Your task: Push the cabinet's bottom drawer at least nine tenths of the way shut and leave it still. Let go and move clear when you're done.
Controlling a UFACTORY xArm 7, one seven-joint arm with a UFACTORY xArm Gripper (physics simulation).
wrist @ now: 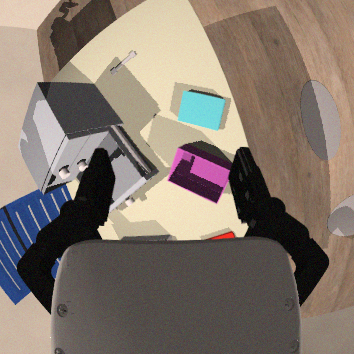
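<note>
The grey cabinet stands at the left of the wrist view, with a dark side panel and a pale front. Two drawer fronts with round knobs sit flush in it. The bottom drawer, nearest the table, stands well out from the front, its inside showing and its knob toward the lower part of the view. My gripper is open and empty, fingers wide apart. Its left finger overlaps the cabinet front and drawer in the view and hides part of them; whether it touches them cannot be told.
An open magenta box shows between the fingers on the cream table. A cyan block is above it in the view. A thin silver bar lies at upper left. A red thing shows partly at the gripper body's edge. A blue striped thing is at lower left.
</note>
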